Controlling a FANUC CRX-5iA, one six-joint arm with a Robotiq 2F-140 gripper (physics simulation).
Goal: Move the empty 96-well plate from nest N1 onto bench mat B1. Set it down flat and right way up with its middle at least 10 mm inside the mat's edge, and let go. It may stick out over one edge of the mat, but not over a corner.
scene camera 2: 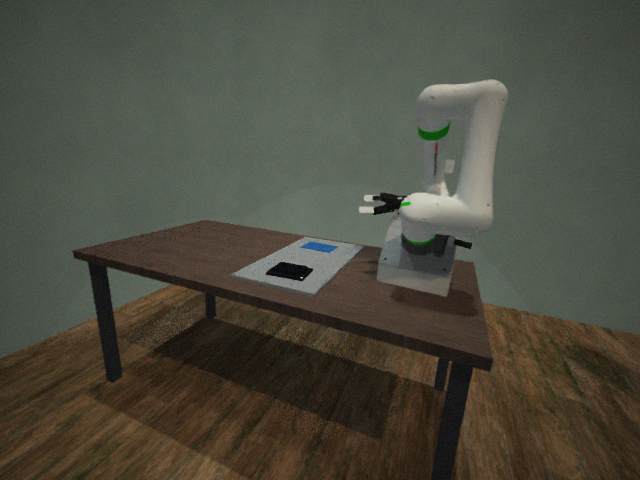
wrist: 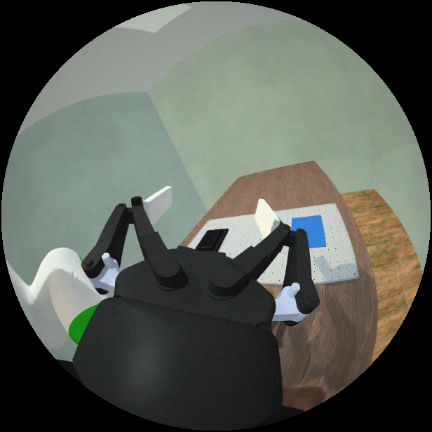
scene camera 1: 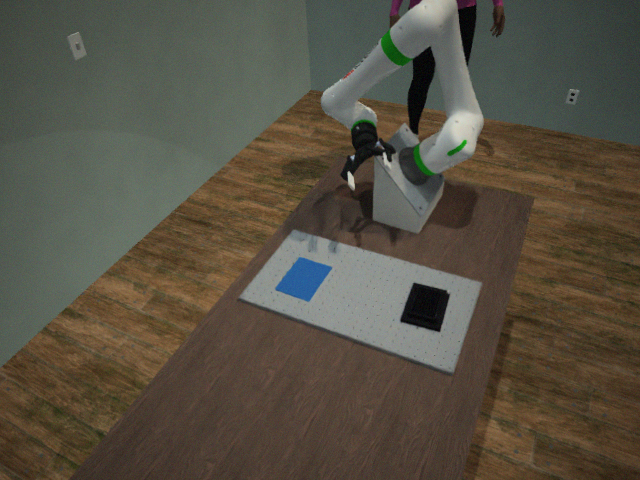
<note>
In view: my gripper (scene camera 1: 369, 177), a black 96-well plate (scene camera 1: 426, 303) and a blue bench mat (scene camera 1: 303, 279).
My gripper is seen too in the wrist view (wrist: 213, 201). The blue bench mat also shows in the wrist view (wrist: 313, 226).
</note>
